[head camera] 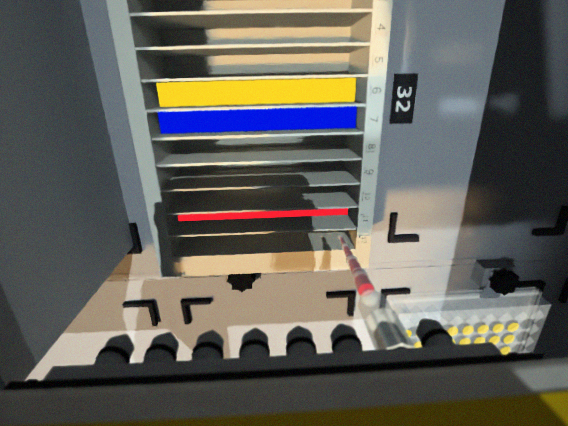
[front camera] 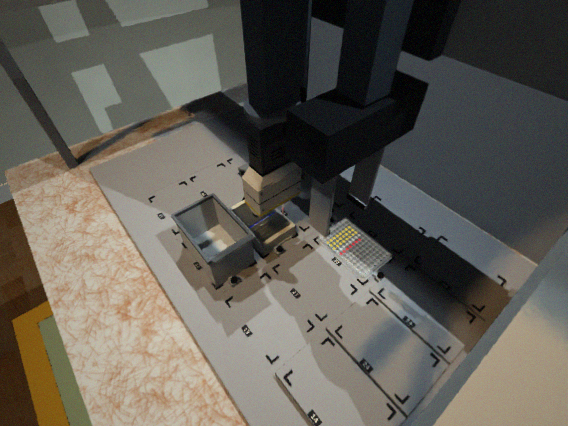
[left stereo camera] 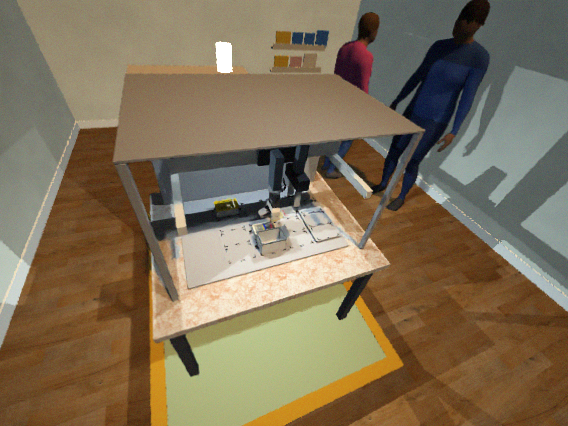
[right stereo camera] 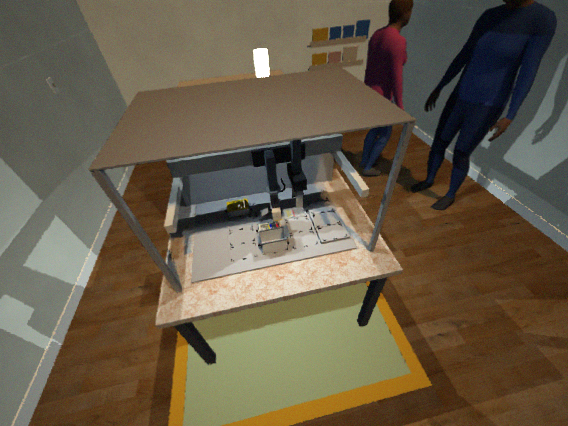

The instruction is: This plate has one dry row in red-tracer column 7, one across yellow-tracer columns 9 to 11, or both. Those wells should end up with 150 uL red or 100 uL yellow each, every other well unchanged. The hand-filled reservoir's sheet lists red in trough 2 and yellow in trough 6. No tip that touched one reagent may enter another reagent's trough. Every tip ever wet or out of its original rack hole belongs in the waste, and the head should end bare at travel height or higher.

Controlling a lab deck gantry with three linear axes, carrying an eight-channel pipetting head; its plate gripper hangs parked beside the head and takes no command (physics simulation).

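Note:
The pipetting head (front camera: 272, 187) is low over the reservoir (front camera: 284, 239) (head camera: 374, 150). In the head view one clear tip (head camera: 358, 272) with red liquid hangs from the second nozzle from the right; the seven other nozzles are bare. Its lower end appears over the front end of the reservoir, near trough 12; its height is unclear. Yellow liquid (head camera: 256, 92) fills trough 6 and a thin red strip (head camera: 262, 215) shows in trough 11. The plate (front camera: 367, 257) (head camera: 462, 301) has yellow wells and a red column; individual wells are too small to judge. The parked plate gripper (front camera: 340, 218) is open, its fingers apart.
Blue liquid (head camera: 257, 120) is in trough 7. The grey waste bin (front camera: 235, 265) (head camera: 60, 150) stands directly beside the reservoir. A yellow tip rack (left stereo camera: 226, 206) (right stereo camera: 237, 206) stands at the back left. Two people (left stereo camera: 354, 60) (left stereo camera: 435, 90) stand behind the deck's right side.

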